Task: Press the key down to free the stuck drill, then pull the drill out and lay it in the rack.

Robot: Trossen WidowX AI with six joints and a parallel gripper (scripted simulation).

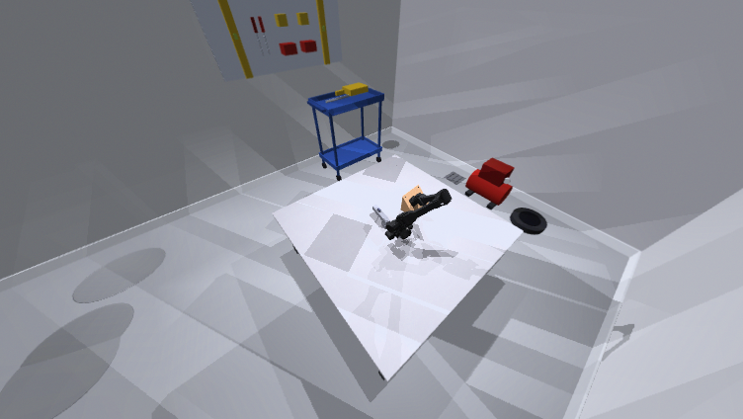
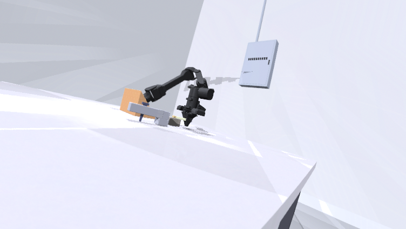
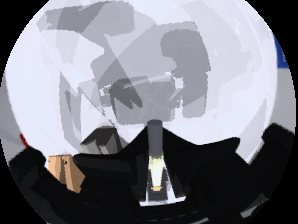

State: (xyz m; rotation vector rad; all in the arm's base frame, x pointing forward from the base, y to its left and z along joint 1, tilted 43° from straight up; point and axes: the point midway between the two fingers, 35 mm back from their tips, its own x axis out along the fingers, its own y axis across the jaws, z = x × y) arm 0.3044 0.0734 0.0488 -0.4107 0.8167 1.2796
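Now: the drill 4 cm to the right of my gripper tip, 3 cm above it and 1 cm behind it. Round my gripper tip: dark block 8 cm behind, 1 cm to the right.
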